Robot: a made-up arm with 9 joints. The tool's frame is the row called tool.
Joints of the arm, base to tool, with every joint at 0 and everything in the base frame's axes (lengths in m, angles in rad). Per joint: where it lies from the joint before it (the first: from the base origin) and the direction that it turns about. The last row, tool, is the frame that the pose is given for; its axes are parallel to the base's.
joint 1: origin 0 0 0.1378 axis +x
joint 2: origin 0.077 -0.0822 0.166 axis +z
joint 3: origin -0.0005 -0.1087 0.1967 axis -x
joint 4: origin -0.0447 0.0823 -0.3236 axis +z
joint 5: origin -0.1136 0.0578 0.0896 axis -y
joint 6: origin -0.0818 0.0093 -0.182 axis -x
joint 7: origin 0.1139 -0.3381 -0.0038 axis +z
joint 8: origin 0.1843 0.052 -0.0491 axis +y
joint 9: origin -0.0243 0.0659 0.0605 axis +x
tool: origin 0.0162 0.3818 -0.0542
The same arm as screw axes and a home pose.
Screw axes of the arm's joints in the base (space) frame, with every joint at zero. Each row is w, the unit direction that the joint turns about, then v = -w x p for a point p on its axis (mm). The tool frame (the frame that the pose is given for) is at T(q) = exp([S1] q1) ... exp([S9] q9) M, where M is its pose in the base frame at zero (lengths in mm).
S1 = (1, 0, 0, 0.0, 137.8, 0.0)
S2 = (0, 0, 1, -82.2, -77.0, 0.0)
S3 = (-1, 0, 0, 0.0, -500.5, -190.9)
S4 = (0, 0, 1, -108.6, -31.8, 0.0)
S5 = (0, -1, 0, 266.5, 0.0, 81.8)
S6 = (-1, 0, 0, 0.0, -84.5, -41.5)
S7 = (0, 0, 1, -379.6, 49.7, 0.0)
S8 = (0, 1, 0, -31.6, 0.0, 134.6)
S9 = (1, 0, 0, 0.0, 92.1, 261.7)
M: xyz 126.5 120.1 37.9 (mm) quaternion w x y z 1 0 0 0

